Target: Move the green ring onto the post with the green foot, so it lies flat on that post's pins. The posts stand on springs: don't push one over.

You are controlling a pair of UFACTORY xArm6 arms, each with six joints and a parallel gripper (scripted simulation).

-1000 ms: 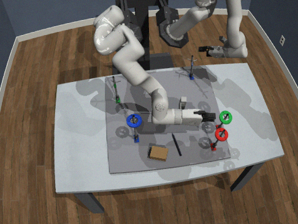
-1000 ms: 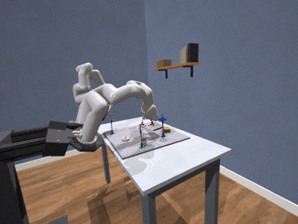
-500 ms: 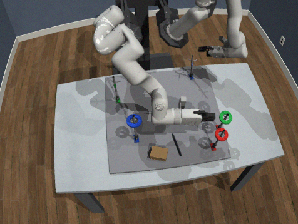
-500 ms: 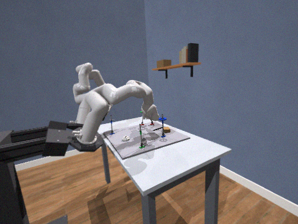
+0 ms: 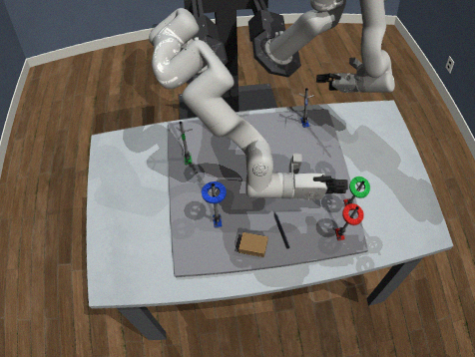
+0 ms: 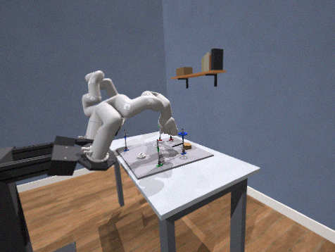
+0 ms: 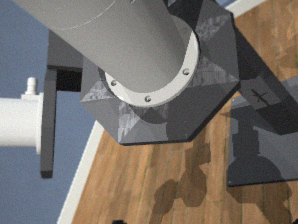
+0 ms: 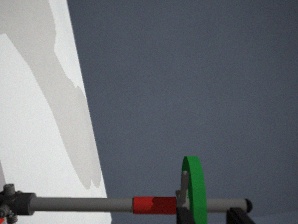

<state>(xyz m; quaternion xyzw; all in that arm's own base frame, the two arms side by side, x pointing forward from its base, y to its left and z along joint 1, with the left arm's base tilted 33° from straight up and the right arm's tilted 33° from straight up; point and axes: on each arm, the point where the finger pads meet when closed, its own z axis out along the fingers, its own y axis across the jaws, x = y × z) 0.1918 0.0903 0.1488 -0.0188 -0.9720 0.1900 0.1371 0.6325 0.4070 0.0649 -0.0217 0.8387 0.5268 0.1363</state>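
Observation:
My right gripper is now 1 cm short of the green ring and 7 cm to the right of it. The rest, counted from my right hand: black pen 19 cm to the right, 15 cm below; red ring 9 cm ahead, 2 cm to the left, 2 cm below; grey mat 15 cm behind, 21 cm to the right, 16 cm below.

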